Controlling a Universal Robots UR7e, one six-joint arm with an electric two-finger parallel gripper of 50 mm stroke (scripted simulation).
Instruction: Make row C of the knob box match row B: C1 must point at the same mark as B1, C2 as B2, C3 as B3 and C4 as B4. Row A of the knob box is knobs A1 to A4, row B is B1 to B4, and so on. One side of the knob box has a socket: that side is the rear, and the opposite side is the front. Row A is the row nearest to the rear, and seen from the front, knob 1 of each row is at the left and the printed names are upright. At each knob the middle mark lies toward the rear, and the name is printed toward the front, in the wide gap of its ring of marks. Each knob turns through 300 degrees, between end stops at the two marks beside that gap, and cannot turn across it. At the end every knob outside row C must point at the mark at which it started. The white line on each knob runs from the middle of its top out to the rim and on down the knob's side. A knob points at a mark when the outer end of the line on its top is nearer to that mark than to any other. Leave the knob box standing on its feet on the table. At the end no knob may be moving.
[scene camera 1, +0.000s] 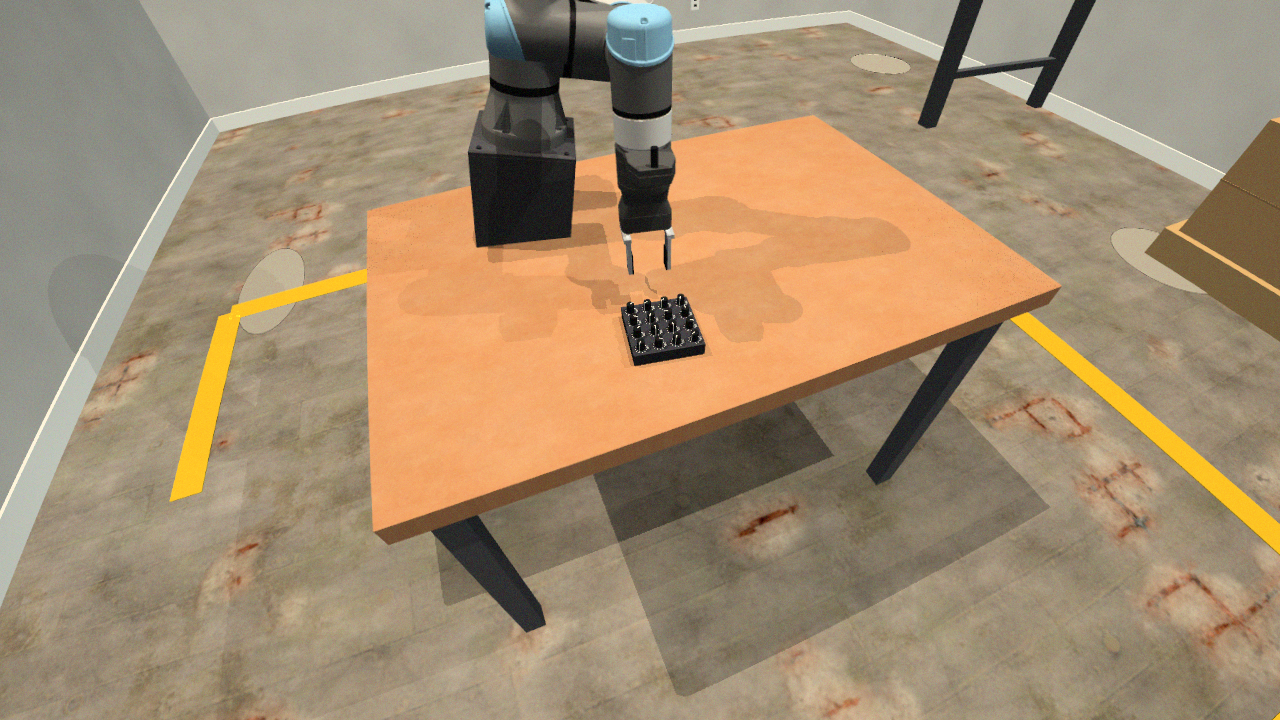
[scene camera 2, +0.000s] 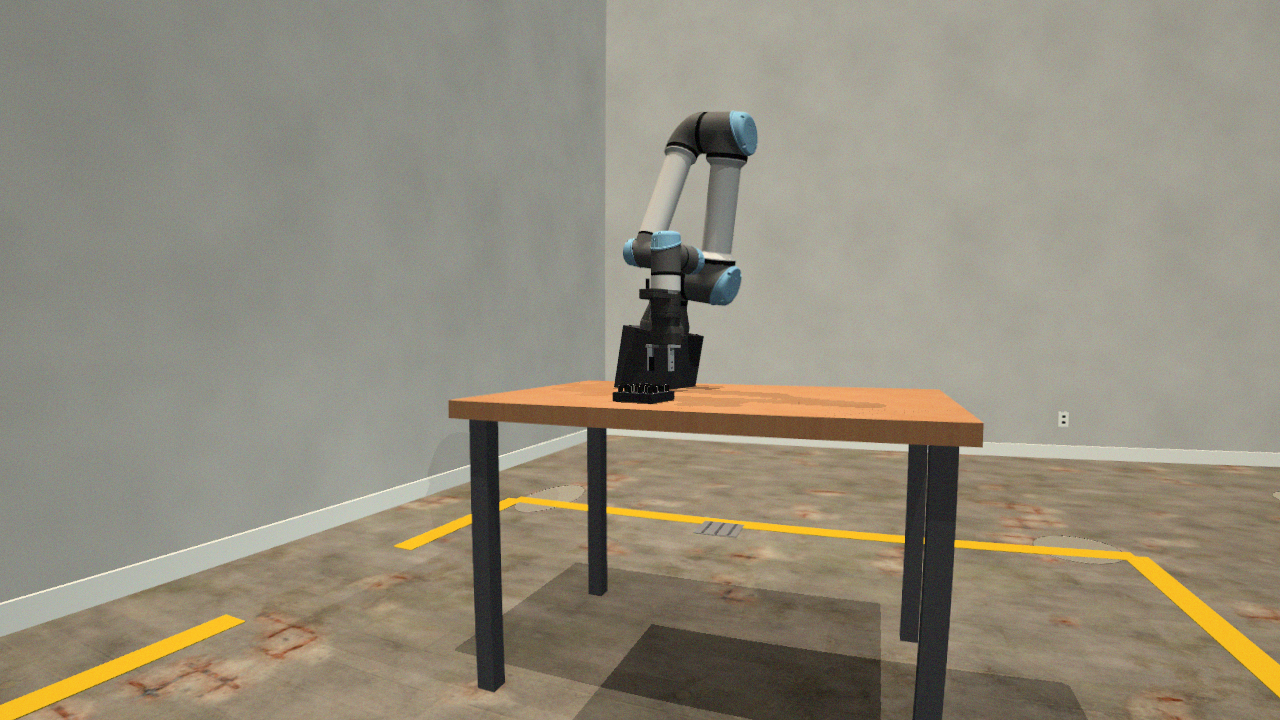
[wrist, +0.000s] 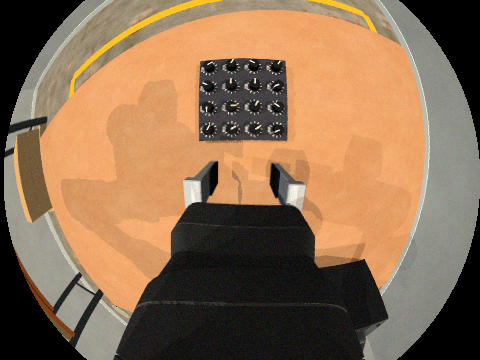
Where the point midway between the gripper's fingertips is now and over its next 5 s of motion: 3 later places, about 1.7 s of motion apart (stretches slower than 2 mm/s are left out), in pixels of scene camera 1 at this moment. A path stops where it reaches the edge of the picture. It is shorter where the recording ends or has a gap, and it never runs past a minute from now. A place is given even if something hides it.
My gripper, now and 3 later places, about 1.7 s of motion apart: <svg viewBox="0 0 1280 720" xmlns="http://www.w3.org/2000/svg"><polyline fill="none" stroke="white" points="648,268 663,297 677,315 677,334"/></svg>
